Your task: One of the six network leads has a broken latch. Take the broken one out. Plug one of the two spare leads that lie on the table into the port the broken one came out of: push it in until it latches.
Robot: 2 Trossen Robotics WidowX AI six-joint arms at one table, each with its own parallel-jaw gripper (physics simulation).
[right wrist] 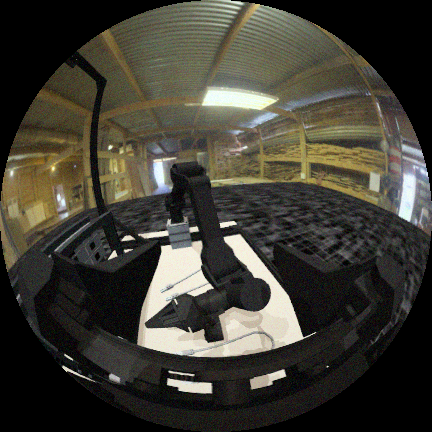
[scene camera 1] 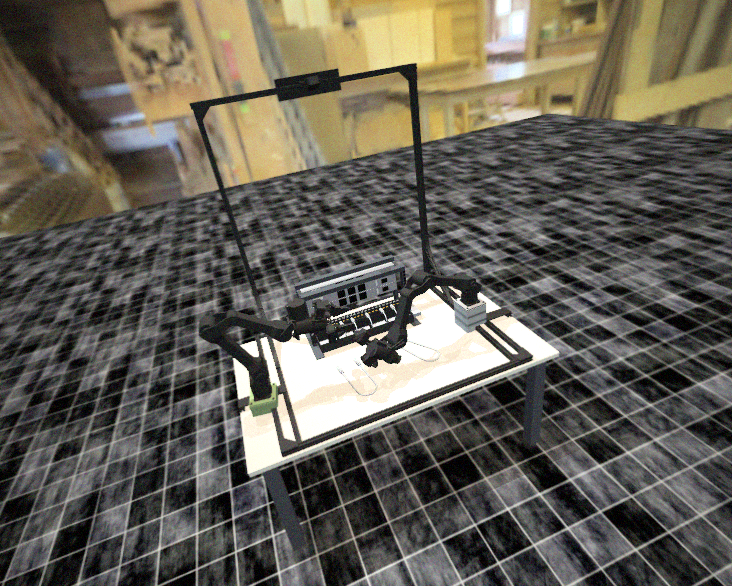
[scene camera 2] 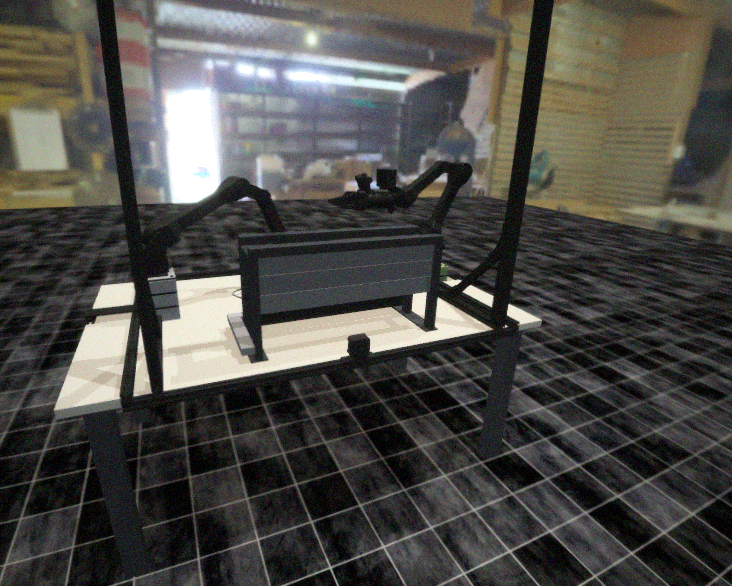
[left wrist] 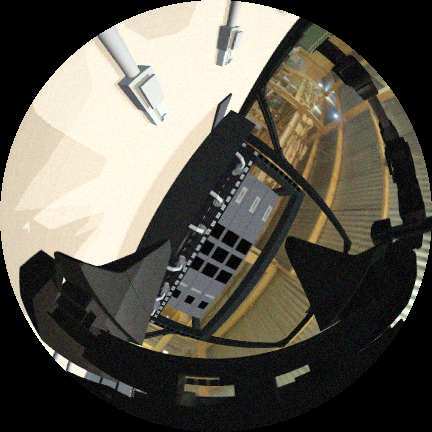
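Seen in the pictures: left gripper, fingertip midpoint: [right wrist: 151,323] [left wrist: 229,244]; right gripper, fingertip midpoint: [right wrist: 218,248] [scene camera 1: 352,316] [scene camera 2: 330,201]; left arm's base, link origin: [right wrist: 176,220] [scene camera 1: 469,301] [scene camera 2: 154,273]; right arm's base, link origin: [scene camera 1: 262,393].
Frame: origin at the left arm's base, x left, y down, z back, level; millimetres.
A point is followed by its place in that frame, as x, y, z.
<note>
Several white leads [left wrist: 216,197] @(-172, 45, -526) [scene camera 1: 368,316] @(-198, 31, -403) are plugged in a row in the dark rack [left wrist: 295,200] @(-245, -122, -634) [scene camera 2: 347,274] @(-369, -60, -406); which latch is broken I cannot tell. One spare lead [scene camera 1: 366,394] @(163, 115, -580) [right wrist: 230,343] @(76, 117, -531) lies in a U on the table; its two plugs [left wrist: 145,95] [left wrist: 229,45] show in the left wrist view. The other spare lead [scene camera 1: 437,356] @(123, 117, -245) [right wrist: 181,282] @(-13, 119, -277) lies beside the left arm, partly hidden by it. My left gripper [scene camera 1: 362,336] @(-74, 28, -493) [left wrist: 229,244] @(-74, 28, -493) is open and empty above the table, between the spare leads, in front of the rack. My right gripper [scene camera 1: 337,325] [scene camera 2: 334,200] @(61, -170, -549) is open and empty, raised by the rack.
The white table [scene camera 1: 329,421] @(210, 122, -746) [scene camera 2: 201,366] @(-343, 122, -65) carries a black rail frame [scene camera 1: 415,400] @(298, 102, -443) and a tall black gantry [scene camera 1: 421,183] @(-392, -433, 21) [scene camera 2: 521,152] @(-462, -351, -821). The left arm stands on a grey block [scene camera 1: 470,315] @(50, 34, -33) [right wrist: 180,235] @(6, 57, -50), the right arm on a green block [scene camera 1: 263,403] @(51, 68, -942).
</note>
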